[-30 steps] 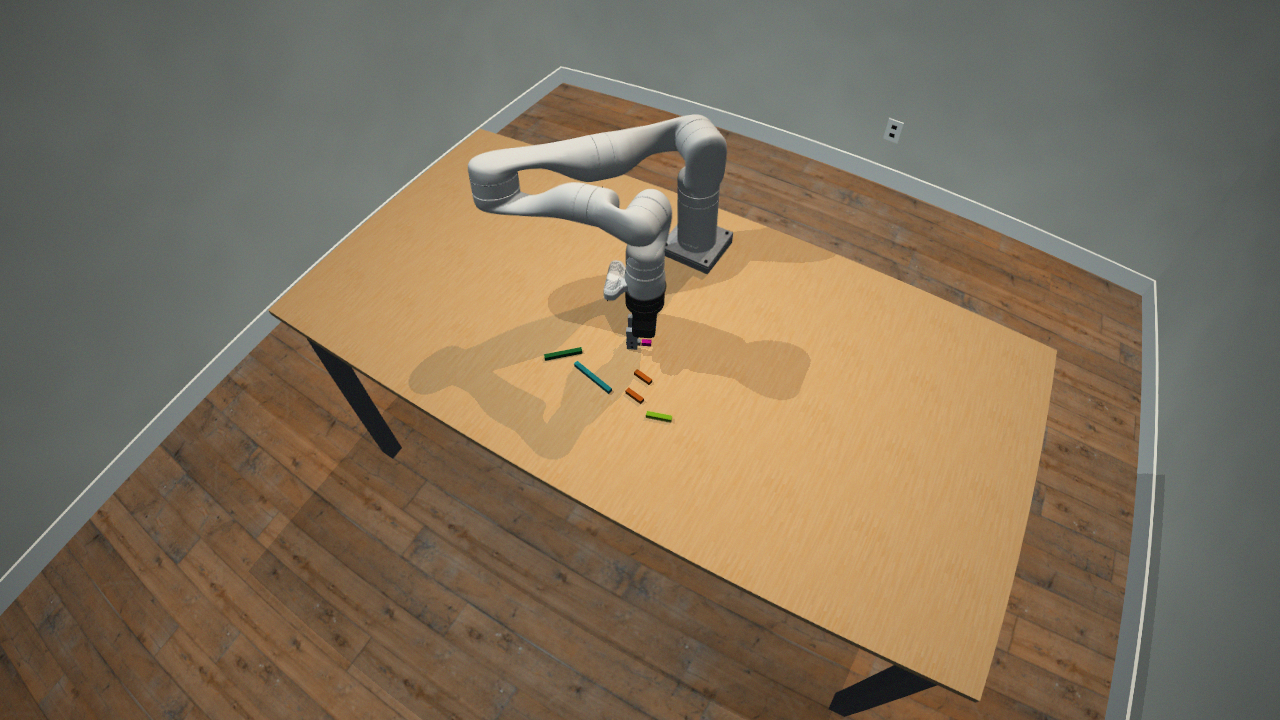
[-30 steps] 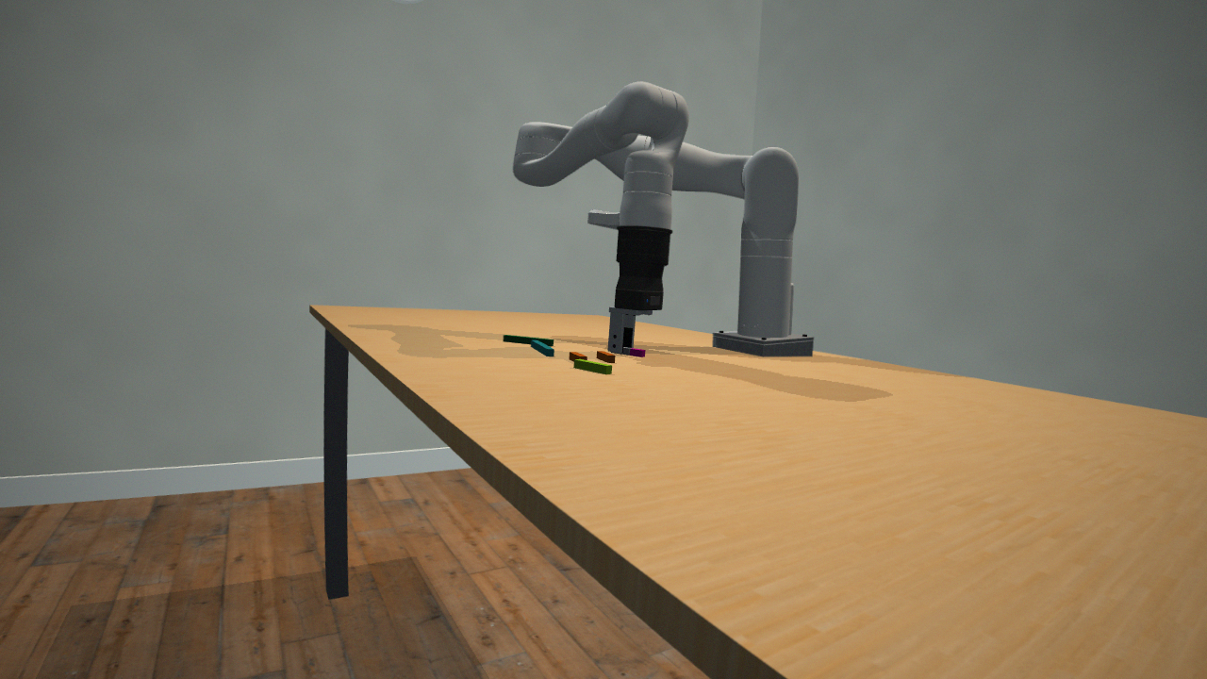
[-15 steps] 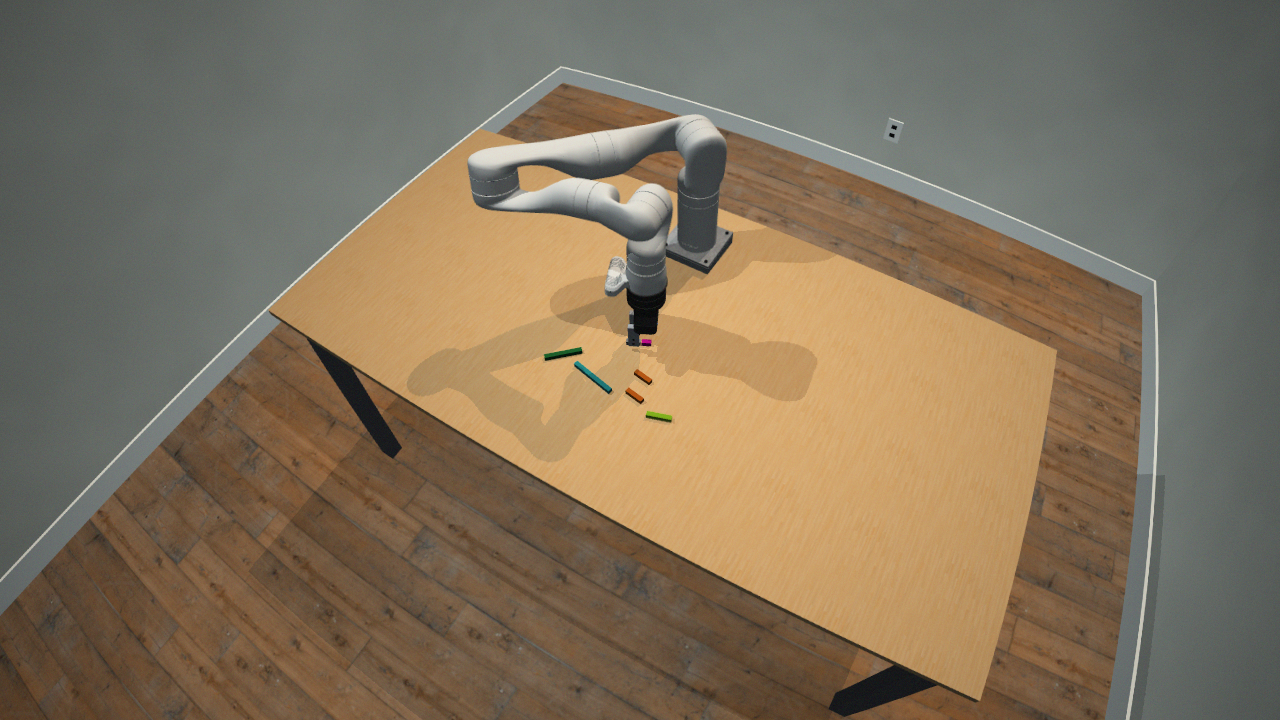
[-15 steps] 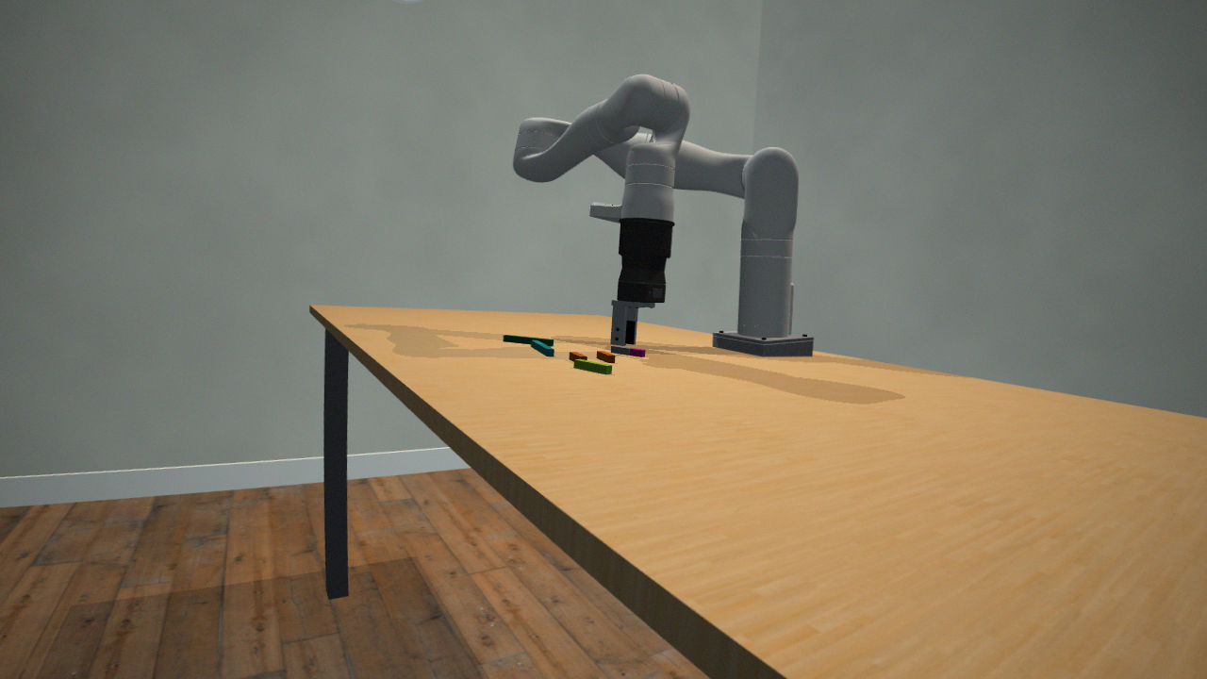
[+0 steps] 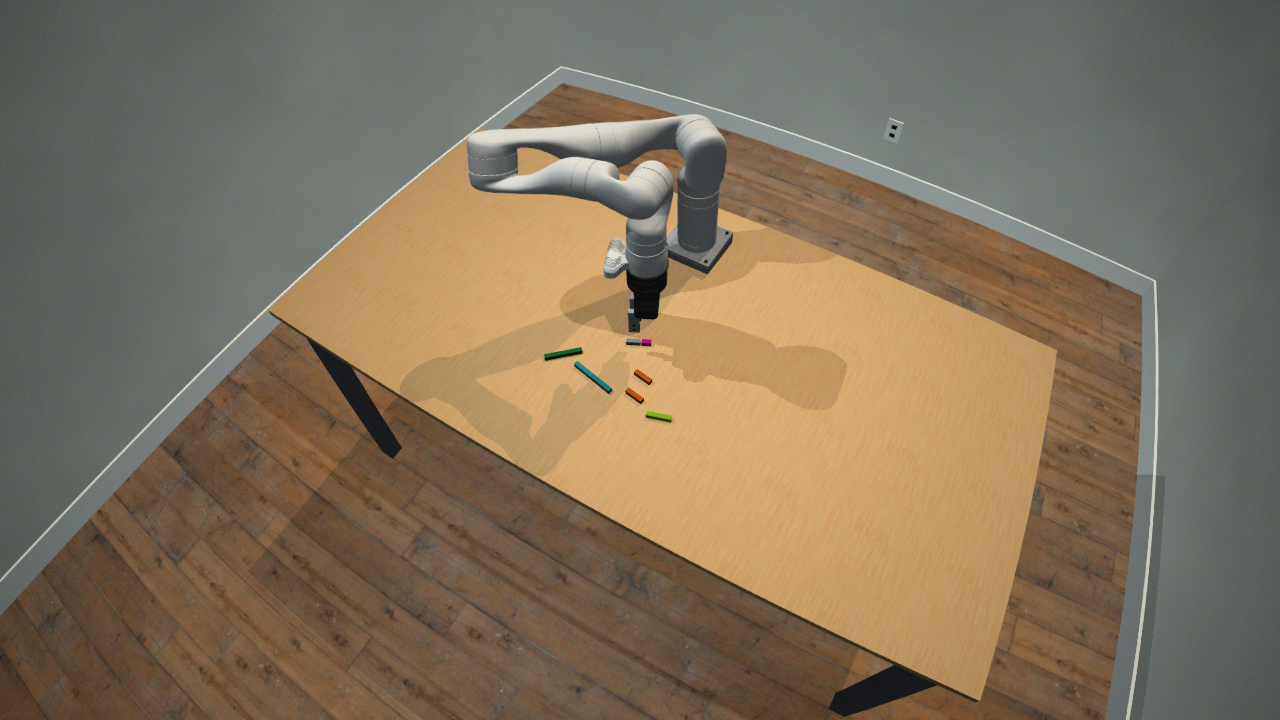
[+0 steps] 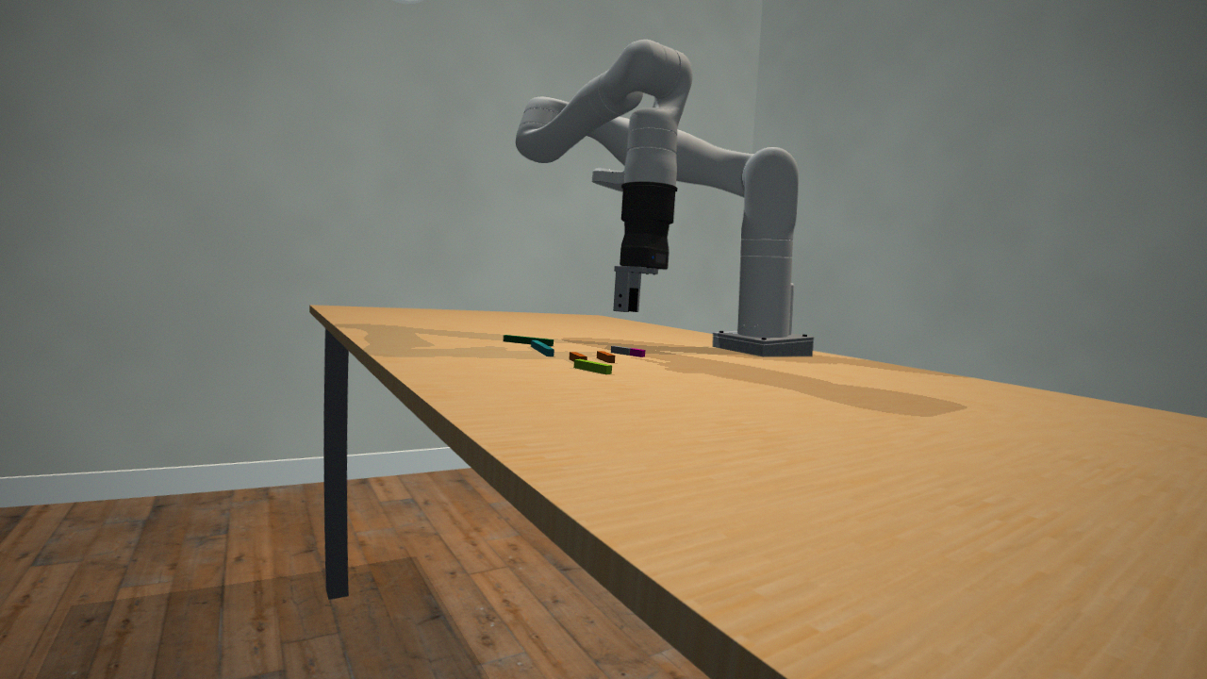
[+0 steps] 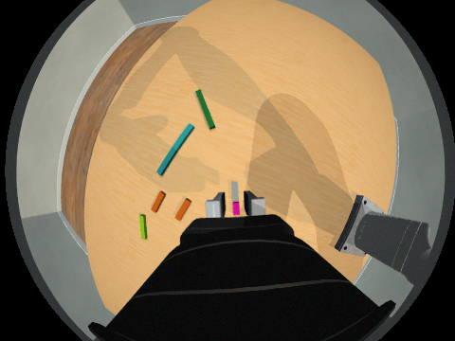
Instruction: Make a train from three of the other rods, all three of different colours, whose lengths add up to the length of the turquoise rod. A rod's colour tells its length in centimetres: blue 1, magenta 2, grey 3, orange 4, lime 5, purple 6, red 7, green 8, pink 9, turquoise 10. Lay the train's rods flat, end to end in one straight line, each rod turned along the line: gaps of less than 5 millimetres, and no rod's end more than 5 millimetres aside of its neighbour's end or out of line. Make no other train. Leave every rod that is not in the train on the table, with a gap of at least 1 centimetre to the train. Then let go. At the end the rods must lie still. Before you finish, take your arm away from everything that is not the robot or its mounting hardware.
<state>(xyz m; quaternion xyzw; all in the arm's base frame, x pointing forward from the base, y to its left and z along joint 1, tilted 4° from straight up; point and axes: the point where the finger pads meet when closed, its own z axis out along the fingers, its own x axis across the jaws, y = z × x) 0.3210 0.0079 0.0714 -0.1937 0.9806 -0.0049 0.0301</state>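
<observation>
The lime rod is 140 mm ahead of my hand, 120 mm to the left of it and 80 mm below it. Also, from my hand: grey rod 80 mm below; turquoise rod 120 mm ahead, 40 mm to the right, 80 mm below; magenta rod 10 mm behind, 20 mm to the left, 80 mm below.
</observation>
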